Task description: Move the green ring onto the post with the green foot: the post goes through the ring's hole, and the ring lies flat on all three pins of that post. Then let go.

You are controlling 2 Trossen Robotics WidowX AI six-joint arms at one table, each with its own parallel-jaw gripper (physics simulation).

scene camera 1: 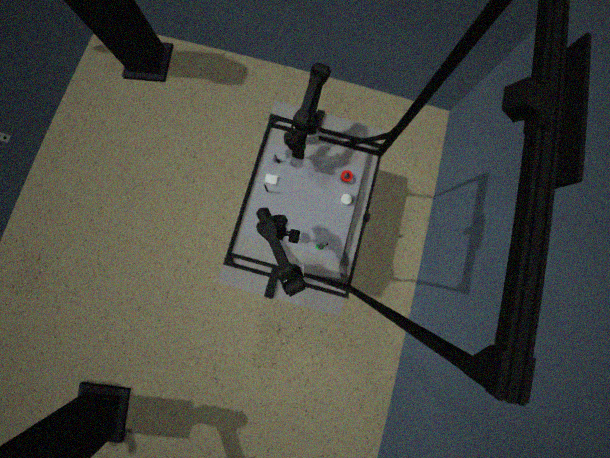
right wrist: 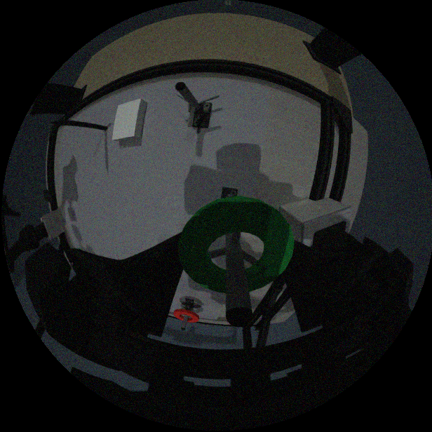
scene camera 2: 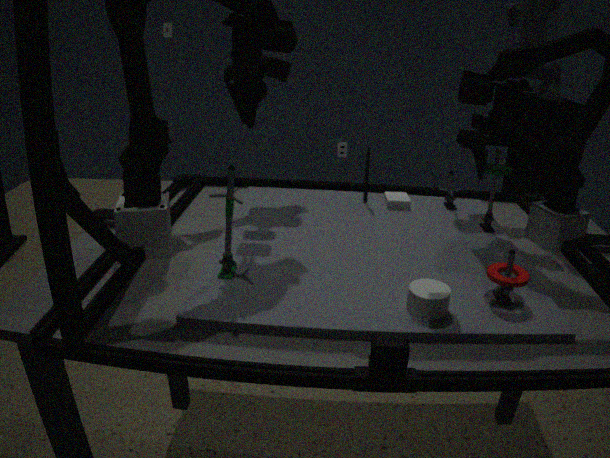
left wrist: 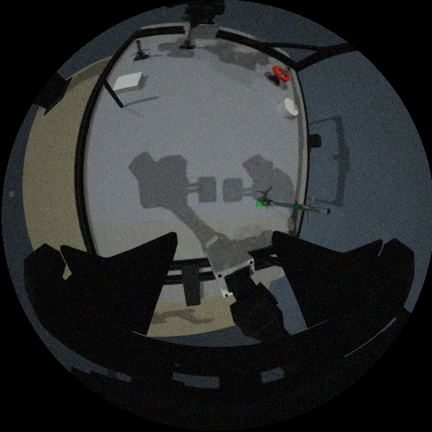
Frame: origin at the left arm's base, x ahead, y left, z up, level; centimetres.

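Where they show: left gripper, fingertip midpoint: (scene camera 1: 286, 235) (scene camera 2: 248, 125); right gripper, fingertip midpoint: (scene camera 1: 299, 148) (scene camera 2: 495, 181); left arm's base, link origin: (scene camera 2: 142, 201); right arm's base, link origin: (scene camera 1: 310, 129) (scene camera 2: 560, 207).
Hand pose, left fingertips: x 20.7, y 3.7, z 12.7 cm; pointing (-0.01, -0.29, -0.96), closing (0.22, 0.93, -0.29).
Each offset is from my left fingertips to the centre of the thing. "*": to the spot under its first point.
The green ring @[dx +51.2, dy -7.8, dz -7.5 cm] (scene camera 2: 495, 171) (left wrist: 186, 19) (right wrist: 195, 245) is around a tall dark post @[* dx +50.8, dy -8.1, dz -15.8 cm] (scene camera 2: 490, 206) (left wrist: 189, 37) (right wrist: 237, 297), high above the table; the post's top sticks up through its hole. My right gripper (scene camera 2: 495, 170) (right wrist: 232, 236) is shut on the green ring, with a finger at each side of it. The post with the green foot @[* dx -5.5, dy -18.8, dz -15.9 cm] (scene camera 1: 320, 246) (scene camera 2: 227, 272) (left wrist: 261, 202) stands upright at the left in scene camera 2, with pins near its top. My left gripper (scene camera 1: 295, 235) (scene camera 2: 250, 120) (left wrist: 225, 237) is open and empty, high above the table. Its fingertips are apart from that post.
A red ring @[dx +36.7, dy -36.1, dz -16.5 cm] (scene camera 1: 347, 181) (scene camera 2: 508, 283) (right wrist: 178, 314) is on a low post. Near it stands a white cylinder @[dx +22.8, dy -35.5, dz -19.4 cm] (scene camera 1: 346, 199) (scene camera 2: 428, 302) (left wrist: 289, 108). A white box @[dx +36.3, dy +9.9, dz -20.2 cm] (scene camera 2: 397, 201) (right wrist: 127, 120), a thin dark rod @[dx +28.9, dy +12.0, dz -14.2 cm] (scene camera 2: 367, 175) (left wrist: 114, 95) and a short dark post @[* dx +48.5, dy +5.9, dz -18.0 cm] (scene camera 2: 450, 195) (right wrist: 201, 114) stand towards the back.
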